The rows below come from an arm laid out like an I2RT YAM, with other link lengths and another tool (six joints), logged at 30 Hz.
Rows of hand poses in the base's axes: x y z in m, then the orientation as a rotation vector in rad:
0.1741 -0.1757 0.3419 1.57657 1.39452 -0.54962
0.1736 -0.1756 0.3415 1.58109 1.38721 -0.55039
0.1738 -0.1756 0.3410 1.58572 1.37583 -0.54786
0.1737 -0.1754 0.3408 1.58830 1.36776 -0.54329
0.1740 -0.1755 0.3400 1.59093 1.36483 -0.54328
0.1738 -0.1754 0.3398 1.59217 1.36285 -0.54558
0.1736 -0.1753 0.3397 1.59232 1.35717 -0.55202
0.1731 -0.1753 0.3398 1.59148 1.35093 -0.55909
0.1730 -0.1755 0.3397 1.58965 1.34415 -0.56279
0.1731 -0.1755 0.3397 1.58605 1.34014 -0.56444
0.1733 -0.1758 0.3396 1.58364 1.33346 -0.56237
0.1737 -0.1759 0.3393 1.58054 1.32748 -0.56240
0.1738 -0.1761 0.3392 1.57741 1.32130 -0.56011
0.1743 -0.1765 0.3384 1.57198 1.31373 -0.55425
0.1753 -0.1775 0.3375 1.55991 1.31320 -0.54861
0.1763 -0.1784 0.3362 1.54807 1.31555 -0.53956
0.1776 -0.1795 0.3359 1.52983 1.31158 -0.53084
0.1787 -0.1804 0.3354 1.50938 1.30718 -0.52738
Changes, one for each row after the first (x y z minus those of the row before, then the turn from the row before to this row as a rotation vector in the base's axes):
-0.0005 0.0001 -0.0004 -0.00052 -0.00366 -0.00601
0.0002 0.0000 -0.0005 -0.00119 -0.00827 -0.00644
-0.0001 0.0002 -0.0002 -0.00037 -0.00767 -0.00301
0.0003 -0.0001 -0.0008 0.00052 -0.00157 -0.00275
-0.0002 0.0001 -0.0002 -0.00082 0.00033 -0.00253
-0.0002 0.0001 -0.0001 -0.00472 0.00050 -0.00526
-0.0005 0.0000 0.0001 -0.00590 0.00046 -0.00521
-0.0001 -0.0002 -0.0001 -0.00573 -0.00208 -0.00346
0.0001 0.0000 0.0000 -0.00502 -0.00180 -0.00040
0.0002 -0.0003 -0.0001 -0.00419 -0.00571 -0.00062
0.0004 -0.0001 -0.0003 -0.00505 -0.00401 -0.00085
0.0001 -0.0002 -0.0001 -0.00440 -0.00560 0.00009
0.0005 -0.0004 -0.0008 -0.00554 -0.00893 0.00234
0.0010 -0.0010 -0.0009 -0.00719 -0.00492 0.00904
0.0010 -0.0009 -0.0013 -0.00454 -0.00518 0.01170
0.0013 -0.0011 -0.0003 -0.01217 -0.00956 0.01244
0.0011 -0.0009 -0.0005 -0.01576 -0.00674 0.01113

